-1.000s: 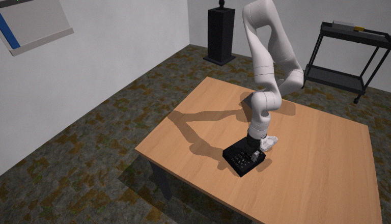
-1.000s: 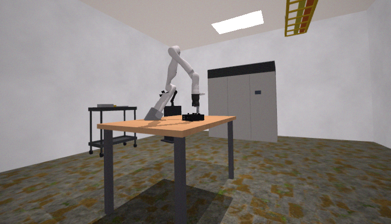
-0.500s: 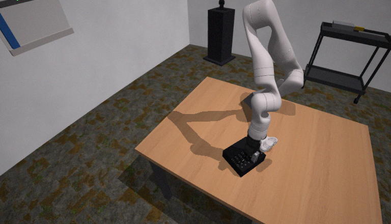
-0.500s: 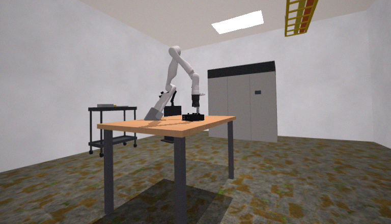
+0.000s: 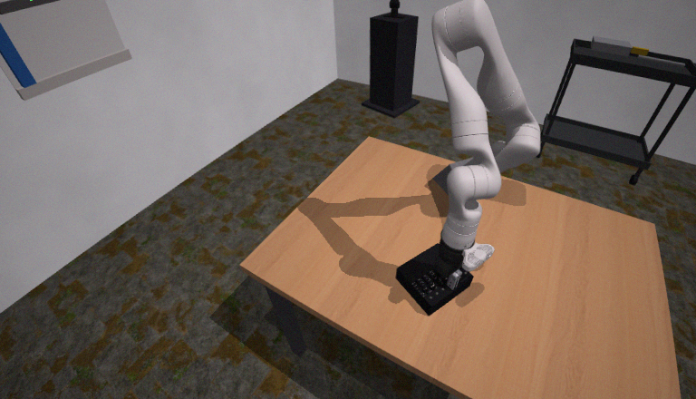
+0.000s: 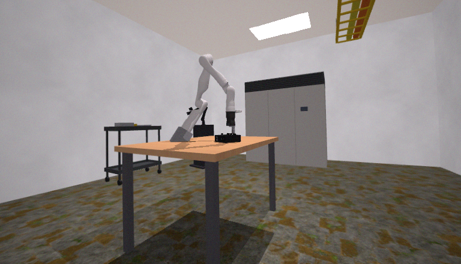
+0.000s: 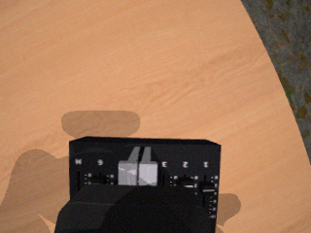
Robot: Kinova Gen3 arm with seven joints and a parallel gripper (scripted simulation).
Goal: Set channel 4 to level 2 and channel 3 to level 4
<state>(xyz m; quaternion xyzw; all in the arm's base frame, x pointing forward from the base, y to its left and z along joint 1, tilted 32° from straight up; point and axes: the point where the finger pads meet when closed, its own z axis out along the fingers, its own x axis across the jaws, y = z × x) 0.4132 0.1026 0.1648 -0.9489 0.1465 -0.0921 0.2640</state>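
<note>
My gripper is now 20 mm to the left of the channel 4 fader, 20 mm above it and 10 mm past it. Also, from my hand: channel 3 fader: 40 mm to the right, 20 mm below, 10 mm ahead.
</note>
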